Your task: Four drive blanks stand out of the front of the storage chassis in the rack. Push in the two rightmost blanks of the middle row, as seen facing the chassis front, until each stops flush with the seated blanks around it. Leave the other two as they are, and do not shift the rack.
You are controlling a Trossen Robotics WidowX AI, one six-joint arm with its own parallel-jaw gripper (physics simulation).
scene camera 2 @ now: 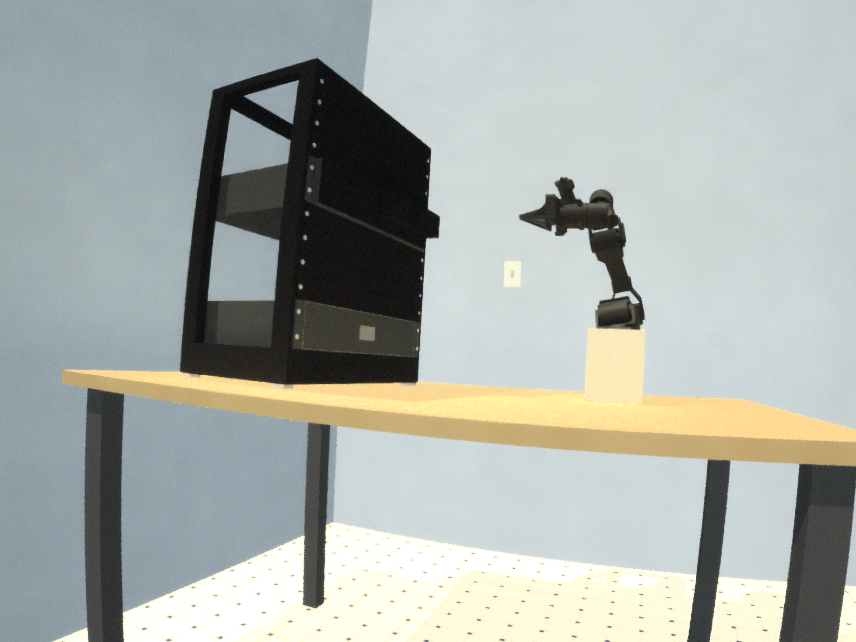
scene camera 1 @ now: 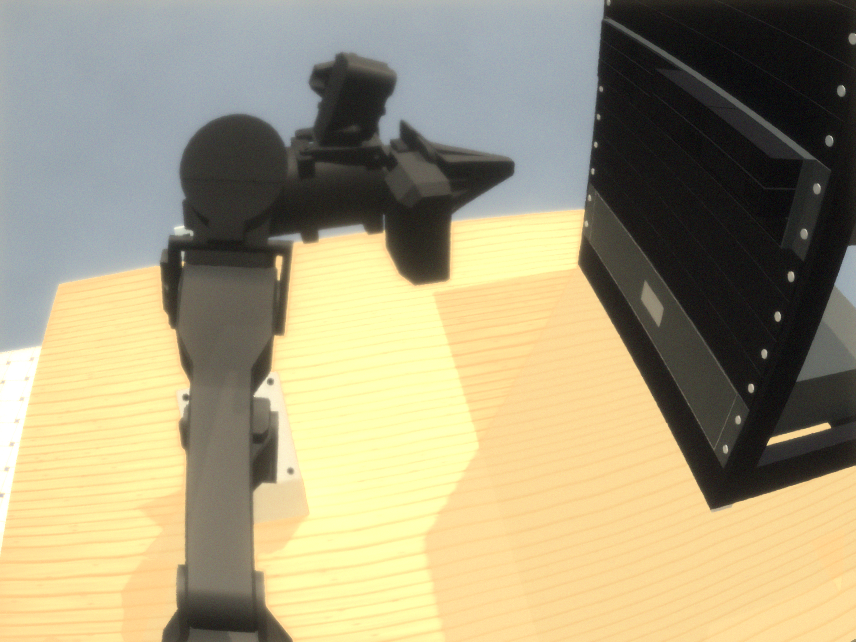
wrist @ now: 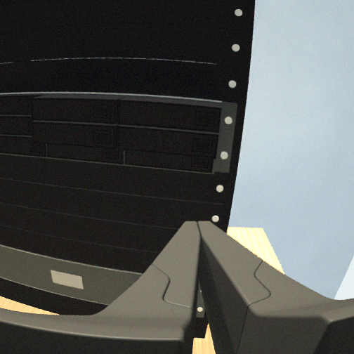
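Where they show: gripper, between the fingertips: (scene camera 2: 519,217) (scene camera 1: 512,166); arm's base, origin of its link: (scene camera 2: 617,353).
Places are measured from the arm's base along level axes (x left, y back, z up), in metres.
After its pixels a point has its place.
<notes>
The storage chassis (scene camera 1: 805,207) {x -0.103, y -0.498, z 0.284 m} (scene camera 2: 314,181) {x 0.343, y -0.509, z 0.282 m} (wrist: 228,137) sits in the black rack (scene camera 1: 720,487) {x -0.129, y -0.499, z -0.051 m} (scene camera 2: 282,290) {x 0.372, y -0.536, z 0.075 m} (wrist: 245,50). In the wrist view, four dark blanks stand out at its right end as a two-by-two block: the upper right blank (wrist: 165,113), the upper left blank (wrist: 70,109), the middle-row right blank (wrist: 162,139) and the middle-row left blank (wrist: 67,133). Bottom-row blanks (wrist: 165,160) sit farther back below them. The block (scene camera 1: 781,165) {x -0.096, y -0.461, z 0.320 m} (scene camera 2: 432,225) {x -0.057, y -0.449, z 0.293 m} also juts out in both scene views. My gripper (scene camera 1: 510,166) {x -0.070, y -0.236, z 0.306 m} (scene camera 2: 522,216) {x -0.070, y -0.236, z 0.306 m} (wrist: 196,232) is shut and empty, in front of the rack, apart from it.
A grey lower unit (scene camera 1: 691,359) {x 0.005, y -0.501, z 0.024 m} (scene camera 2: 331,328) {x 0.251, y -0.508, z 0.018 m} (wrist: 37,265) with a pale label is at the rack's bottom. The rack and the arm's pale pedestal (scene camera 1: 280,501) {x -0.028, y -0.036, z -0.066 m} (scene camera 2: 614,366) {x 0.044, y -0.001, z -0.026 m} stand on the wooden table (scene camera 1: 373,414) {x 0.117, y -0.156, z -0.097 m} (scene camera 2: 484,421) {x 0.527, y -0.102, z -0.098 m}. Rack posts edge both sides of the chassis.
</notes>
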